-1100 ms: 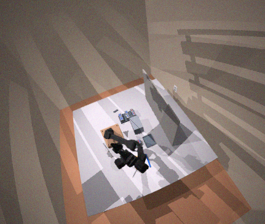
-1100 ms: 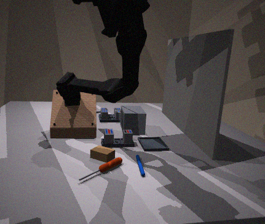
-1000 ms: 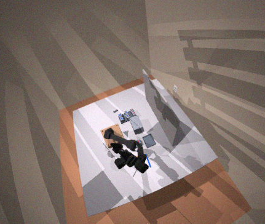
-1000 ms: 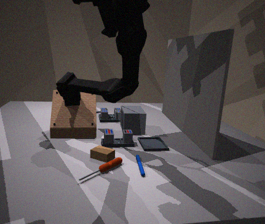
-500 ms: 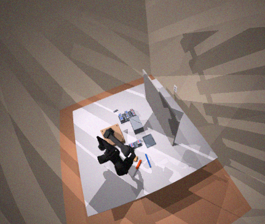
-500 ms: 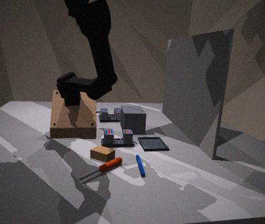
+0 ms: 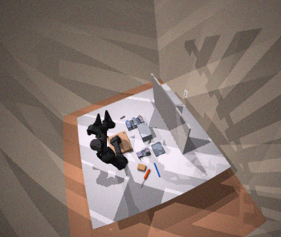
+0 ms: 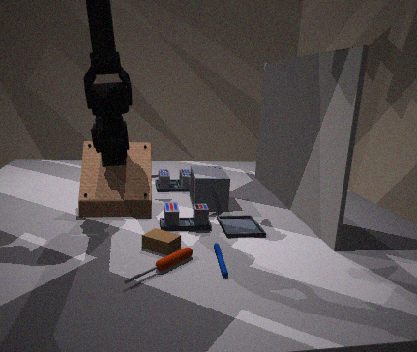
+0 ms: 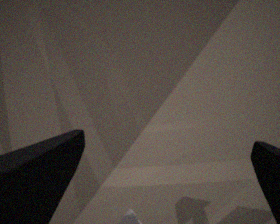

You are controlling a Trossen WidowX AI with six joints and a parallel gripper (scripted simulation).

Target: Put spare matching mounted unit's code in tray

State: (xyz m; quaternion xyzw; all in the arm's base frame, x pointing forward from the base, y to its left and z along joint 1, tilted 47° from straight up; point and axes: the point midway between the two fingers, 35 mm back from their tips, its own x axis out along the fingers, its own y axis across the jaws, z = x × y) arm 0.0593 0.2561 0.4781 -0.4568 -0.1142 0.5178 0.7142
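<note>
The grey spare is 64 cm below my gripper tip, 30 cm to the left of it and 29 cm ahead of it. Round my gripper tip: brown block (66 cm below, 16 cm to the right, 7 cm ahead); tall grey panel (50 cm ahead, 45 cm below, 12 cm to the left); mounted unit (63 cm below, 25 cm ahead, 15 cm to the left).
</note>
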